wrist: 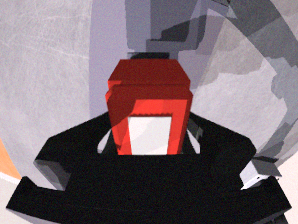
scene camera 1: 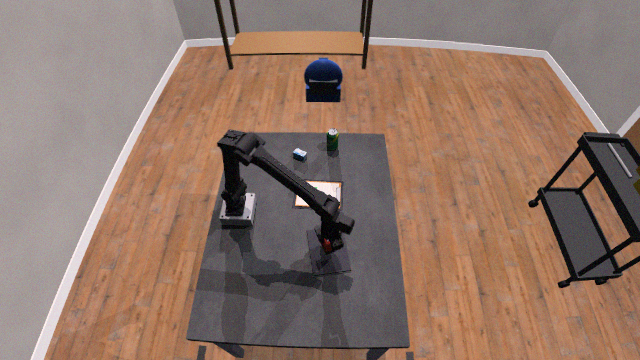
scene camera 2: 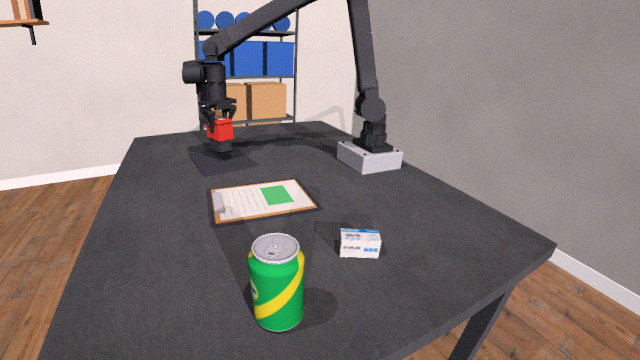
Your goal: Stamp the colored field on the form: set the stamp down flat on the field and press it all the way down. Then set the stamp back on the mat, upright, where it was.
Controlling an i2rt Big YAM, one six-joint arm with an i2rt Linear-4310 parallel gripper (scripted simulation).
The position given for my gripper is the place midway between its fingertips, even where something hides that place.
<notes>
In view: my gripper point(scene camera 2: 219, 131), a red stamp point(scene camera 2: 223, 128) and a dark mat point(scene camera 2: 210, 162).
The red stamp shows as well in the wrist view point(wrist: 149, 101). My gripper shows as well in the wrist view point(wrist: 148, 110).
</notes>
